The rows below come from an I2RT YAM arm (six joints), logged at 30 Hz.
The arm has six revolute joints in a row. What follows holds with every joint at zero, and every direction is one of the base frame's. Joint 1 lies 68.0 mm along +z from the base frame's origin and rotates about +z. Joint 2 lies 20.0 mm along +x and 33.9 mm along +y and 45.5 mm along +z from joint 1 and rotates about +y. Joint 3 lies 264.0 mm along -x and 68.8 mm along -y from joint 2 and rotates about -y. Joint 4 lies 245.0 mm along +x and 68.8 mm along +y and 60.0 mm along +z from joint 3 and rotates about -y. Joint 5 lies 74.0 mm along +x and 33.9 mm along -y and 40.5 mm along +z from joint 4 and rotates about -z. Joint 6 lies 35.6 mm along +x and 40.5 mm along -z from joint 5 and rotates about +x. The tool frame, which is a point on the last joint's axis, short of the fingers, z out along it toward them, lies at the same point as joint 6; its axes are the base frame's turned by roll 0.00, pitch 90.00 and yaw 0.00 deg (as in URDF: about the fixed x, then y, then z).
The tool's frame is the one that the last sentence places.
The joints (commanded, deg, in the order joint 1, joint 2, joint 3, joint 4, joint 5, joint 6), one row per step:
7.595 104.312 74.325 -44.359 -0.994 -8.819
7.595 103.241 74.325 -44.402 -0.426 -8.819
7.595 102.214 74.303 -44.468 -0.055 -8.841
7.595 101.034 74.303 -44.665 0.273 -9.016
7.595 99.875 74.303 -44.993 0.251 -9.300
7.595 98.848 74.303 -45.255 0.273 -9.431
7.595 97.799 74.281 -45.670 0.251 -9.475
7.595 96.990 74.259 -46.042 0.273 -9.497
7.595 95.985 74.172 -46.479 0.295 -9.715
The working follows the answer.
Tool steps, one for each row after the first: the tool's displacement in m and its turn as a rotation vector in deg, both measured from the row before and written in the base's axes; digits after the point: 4 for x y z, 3 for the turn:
-0.0016 -0.0006 0.0063 -0.405 -1.091 -0.158
-0.0017 -0.0005 0.0059 -0.234 -0.979 -0.088
-0.0023 -0.0005 0.0067 -0.233 -1.022 0.064
-0.0026 -0.0003 0.0065 0.039 -0.832 0.276
-0.0024 -0.0003 0.0057 0.036 -0.766 0.116
-0.0029 -0.0004 0.0056 0.086 -0.606 0.049
-0.0024 -0.0003 0.0042 0.027 -0.415 0.013
-0.0031 -0.0004 0.0049 -0.036 -0.489 0.195

Tool pose at each row, in the base's axes (x y z in m, rotation vector in deg; rounded; the steps above come from the unrounded poses):
0.3538 0.0478 0.1933 -23.652 162.622 1.184
0.3522 0.0472 0.1996 -23.401 161.629 0.351
0.3505 0.0468 0.2054 -23.222 160.710 -0.196
0.3482 0.0463 0.2121 -23.252 159.716 -0.712
0.3456 0.0459 0.2186 -23.529 158.836 -0.761
0.3432 0.0456 0.2243 -23.589 158.054 -0.837
0.3404 0.0452 0.2299 -23.563 157.439 -0.828
0.3380 0.0449 0.2340 -23.525 157.026 -0.872
0.3349 0.0445 0.2389 -23.744 156.507 -0.969

